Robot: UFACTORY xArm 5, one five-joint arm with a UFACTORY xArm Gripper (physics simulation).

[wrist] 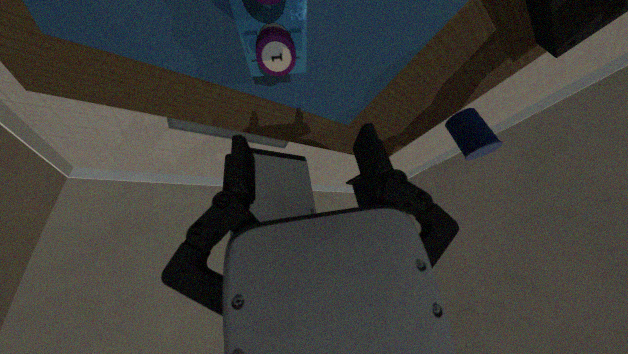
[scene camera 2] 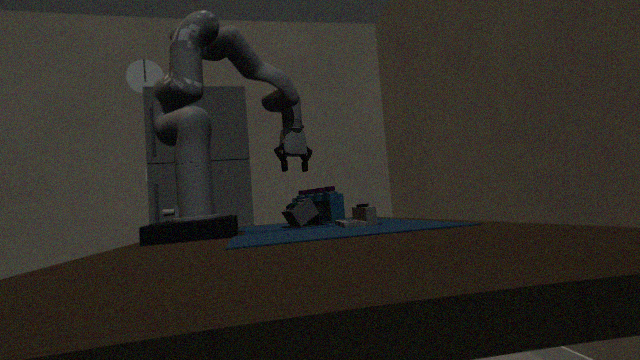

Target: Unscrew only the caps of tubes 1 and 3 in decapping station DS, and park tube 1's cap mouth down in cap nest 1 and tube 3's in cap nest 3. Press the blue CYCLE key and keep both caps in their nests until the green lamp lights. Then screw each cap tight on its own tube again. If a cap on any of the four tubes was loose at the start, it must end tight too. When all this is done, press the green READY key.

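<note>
My gripper is open and empty. In the scene view it hangs above the blue tube rack, with a gap between the fingertips and the caps. A purple cap with a white top marked 1 sits on the near end of the rack in the wrist view. Part of another purple cap shows at that view's top edge. In the scene view a row of purple caps tops the rack; their numbers cannot be read. The cap nests, the lamp and the keys cannot be made out.
A tilted grey box stands in front of the rack on the blue mat. A small light box with a dark top stands to the right, beside a low pale piece. The arm's dark base is at the left.
</note>
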